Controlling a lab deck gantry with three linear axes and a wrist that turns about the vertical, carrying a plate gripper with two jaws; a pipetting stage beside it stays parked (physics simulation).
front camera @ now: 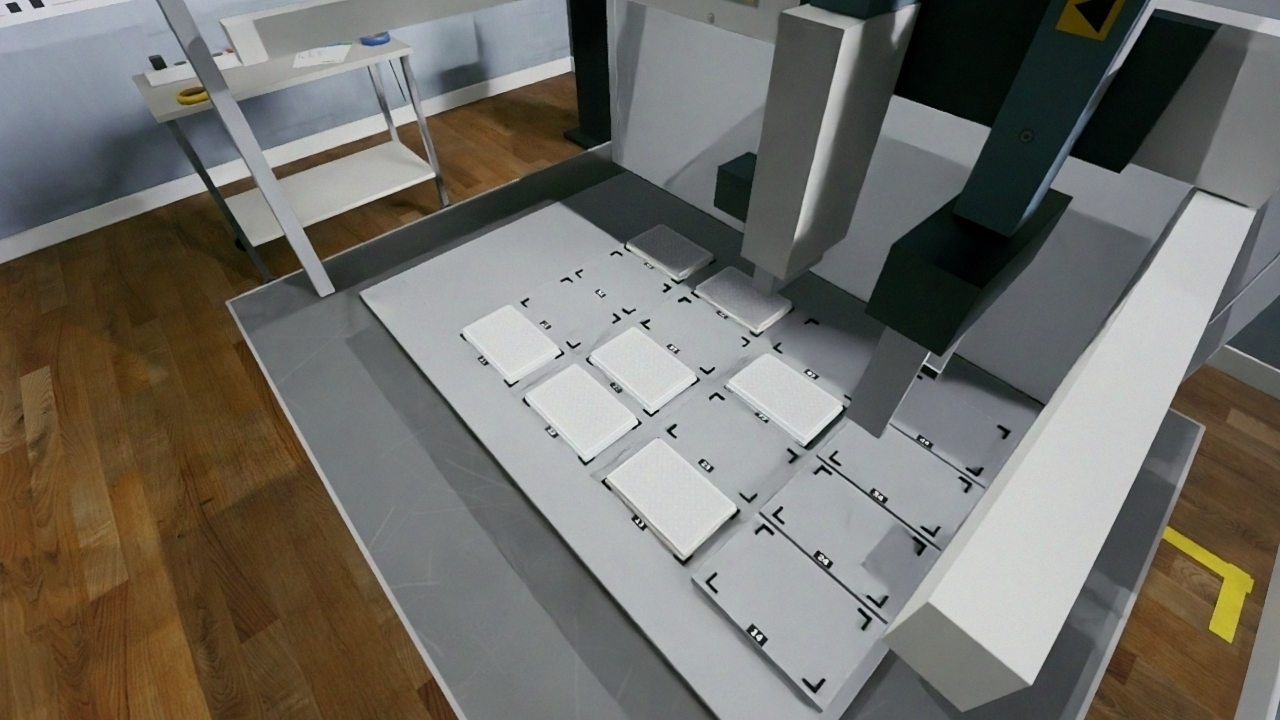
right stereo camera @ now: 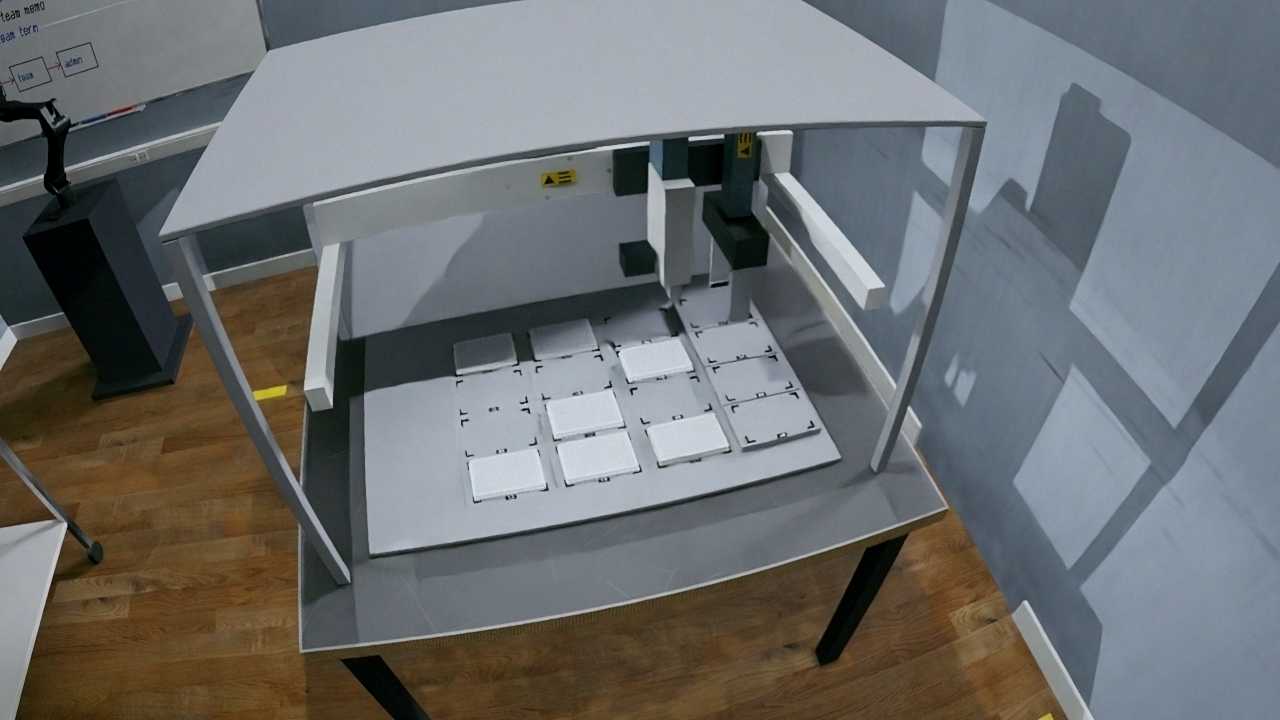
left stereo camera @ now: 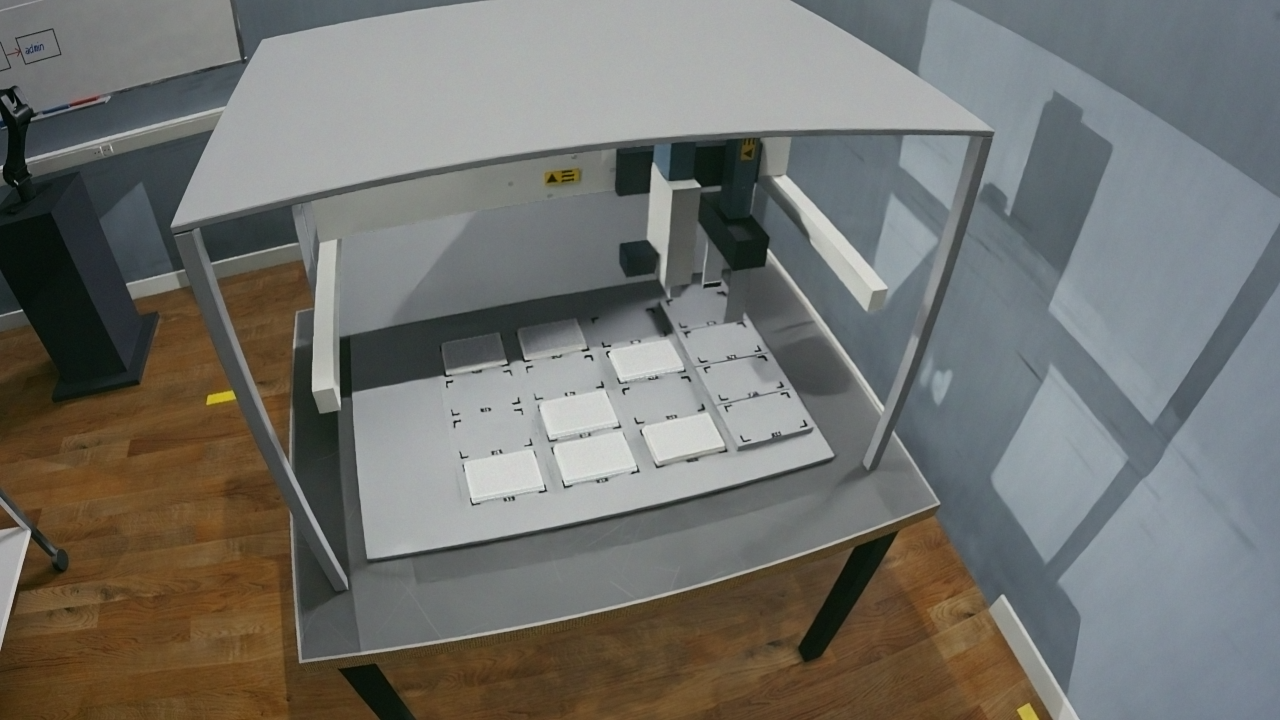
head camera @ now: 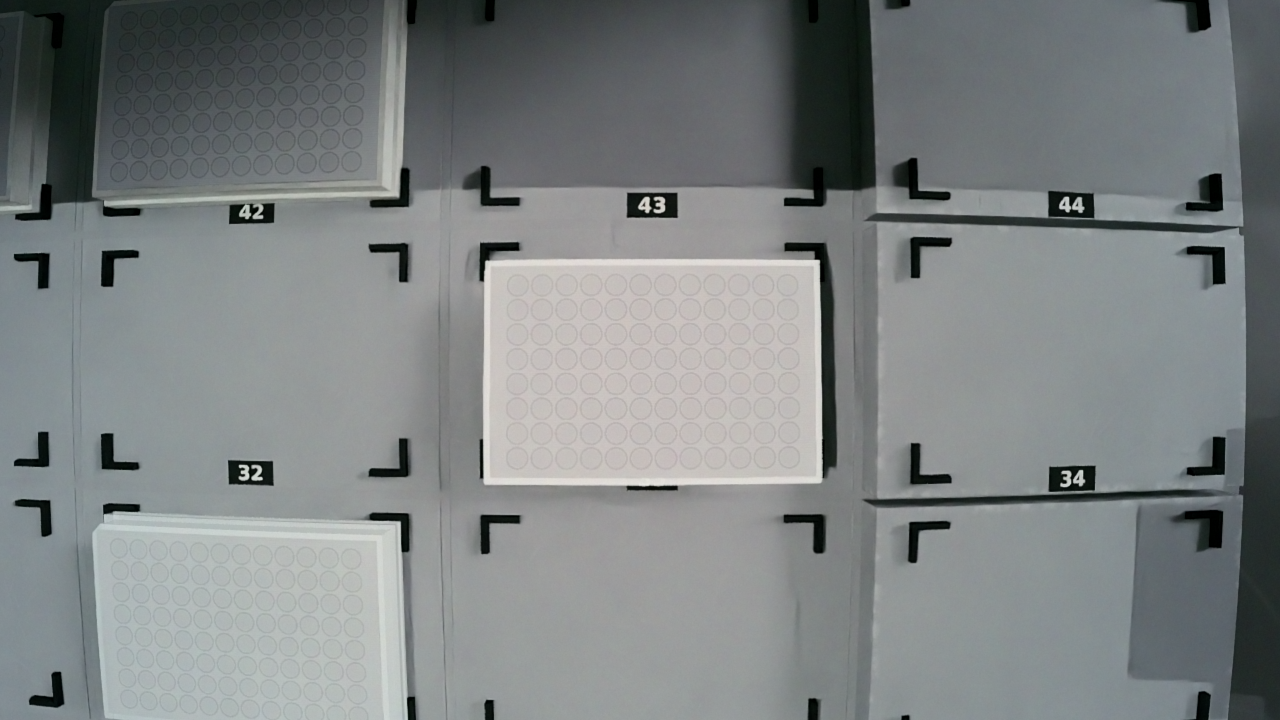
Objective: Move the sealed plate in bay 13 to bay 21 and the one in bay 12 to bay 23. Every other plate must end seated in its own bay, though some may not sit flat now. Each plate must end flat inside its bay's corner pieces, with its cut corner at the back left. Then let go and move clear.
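Pixels of known places: gripper, fingertip midpoint: (front camera: 893, 394) (right stereo camera: 728, 302) (left stereo camera: 721, 302); robot's base, link origin: (front camera: 463, 335) (right stereo camera: 475, 501) (left stereo camera: 472, 504).
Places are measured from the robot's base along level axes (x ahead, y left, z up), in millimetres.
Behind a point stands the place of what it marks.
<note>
The bay 13 plate (front camera: 671, 497) {z 14, x 399, y 38 mm} (left stereo camera: 682, 438) {z 15, x 387, y 38 mm} (right stereo camera: 687, 438) {z 14, x 389, y 39 mm} and the bay 12 plate (front camera: 581, 411) {z 14, x 237, y 38 mm} (left stereo camera: 594, 457) {z 15, x 226, y 38 mm} (right stereo camera: 597, 456) {z 14, x 227, y 39 mm} lie white in the front row. Bay 21 (front camera: 572, 311) {z 0, x 67, y 152 mm} (left stereo camera: 492, 433) {z 0, x 65, y 150 mm} and bay 23 (front camera: 732, 445) {z 0, x 395, y 149 mm} (head camera: 653, 617) {z 0, x 393, y 155 mm} hold no plate. The bay 33 plate (front camera: 785, 398) {z 16, x 399, y 244 mm} (head camera: 652, 371) {z 16, x 392, y 253 mm} looks shifted slightly frontward; its back corner pieces show, the front ones are mostly hidden. I cannot tell whether it sits flat. My gripper (front camera: 902, 398) {z 160, x 517, y 212 mm} (left stereo camera: 723, 302) {z 160, x 517, y 212 mm} (right stereo camera: 728, 302) {z 160, x 517, y 212 mm} is open and empty, raised over the back right of the deck.
Further plates stand in bay 11 (front camera: 511, 342) {z 14, x 74, y 40 mm}, bay 22 (front camera: 642, 367) {z 14, x 234, y 145 mm} (head camera: 246, 622) {z 14, x 233, y 154 mm}, bay 41 (front camera: 669, 250) {z 14, x 70, y 358 mm} and bay 42 (front camera: 742, 300) {z 14, x 236, y 352 mm} (head camera: 241, 98) {z 14, x 231, y 360 mm}. The pipetting stage (front camera: 792, 143) (left stereo camera: 675, 223) hangs left of my gripper. The right-hand column of bays is raised and holds no plates.
</note>
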